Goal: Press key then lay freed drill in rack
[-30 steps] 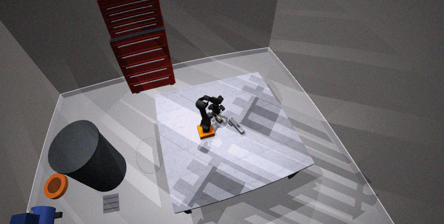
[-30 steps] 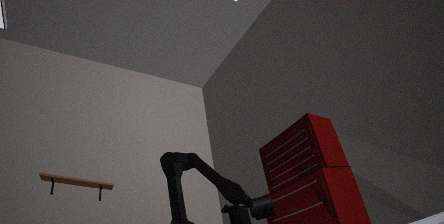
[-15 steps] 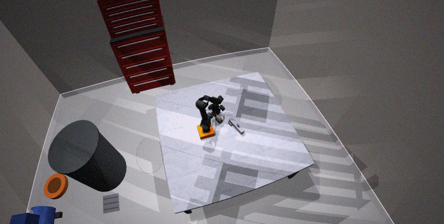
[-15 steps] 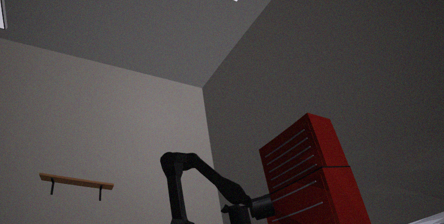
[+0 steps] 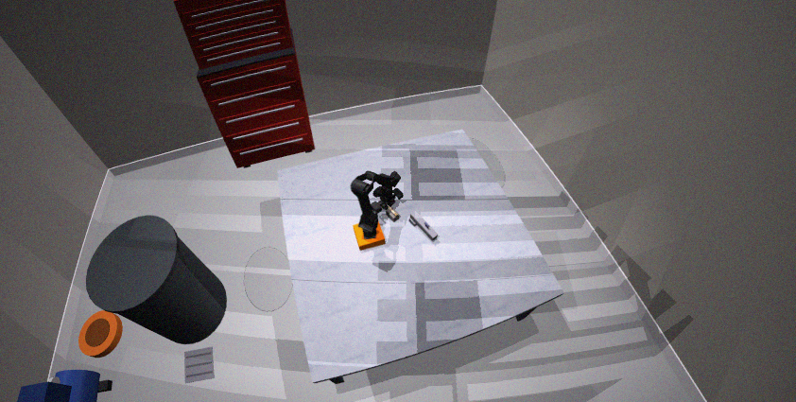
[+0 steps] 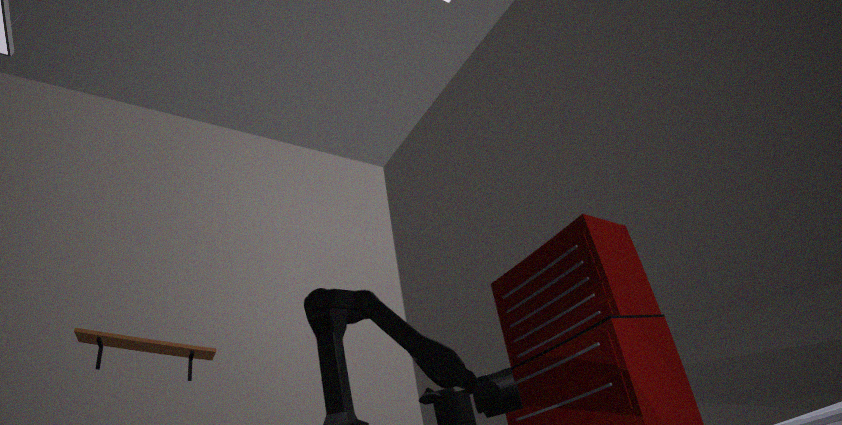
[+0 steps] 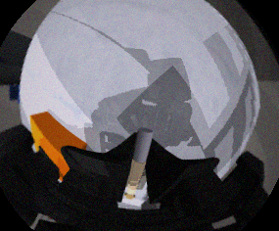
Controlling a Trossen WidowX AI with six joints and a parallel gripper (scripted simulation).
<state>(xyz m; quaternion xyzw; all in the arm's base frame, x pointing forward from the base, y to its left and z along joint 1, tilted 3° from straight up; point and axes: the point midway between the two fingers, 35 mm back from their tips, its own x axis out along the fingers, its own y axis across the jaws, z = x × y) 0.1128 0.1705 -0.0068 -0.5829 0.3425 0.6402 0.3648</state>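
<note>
Now: the drill 20 mm ahead of my gripper tip, 40 mm to the right of it and 40 mm above it. From my gripper tip the other things lie so: long grey fixture 170 mm ahead, 150 mm to the right, 30 mm above; then holder block 20 mm ahead, 50 mm to the right, 10 mm above; then dark key 180 mm ahead, 180 mm to the right, 40 mm above.
</note>
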